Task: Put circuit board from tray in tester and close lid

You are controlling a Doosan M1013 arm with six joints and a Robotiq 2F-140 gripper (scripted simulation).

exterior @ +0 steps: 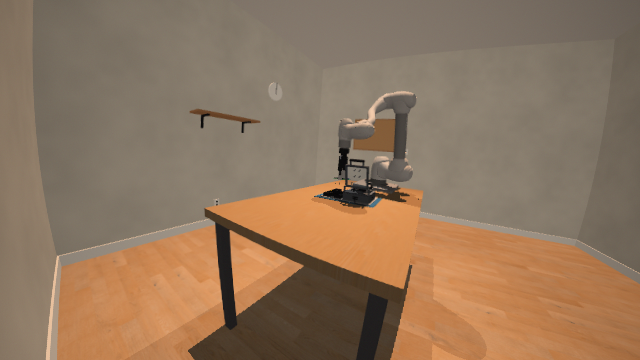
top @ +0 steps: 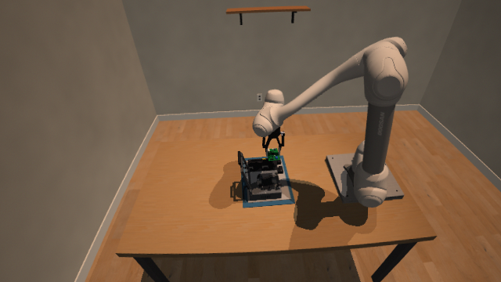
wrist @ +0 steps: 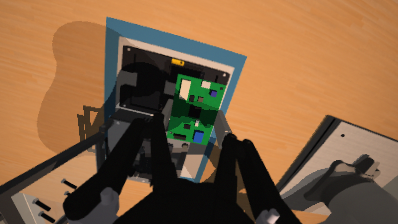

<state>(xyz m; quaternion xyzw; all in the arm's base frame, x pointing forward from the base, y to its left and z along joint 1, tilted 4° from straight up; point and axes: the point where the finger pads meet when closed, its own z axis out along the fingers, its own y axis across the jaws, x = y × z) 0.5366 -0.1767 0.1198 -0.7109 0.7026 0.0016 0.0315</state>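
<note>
Right now the green circuit board is 2 cm below my hand. Round my hand: dark block (23 cm to the left, 5 cm below); then tester lid (19 cm ahead, 17 cm to the left, 4 cm above).
</note>
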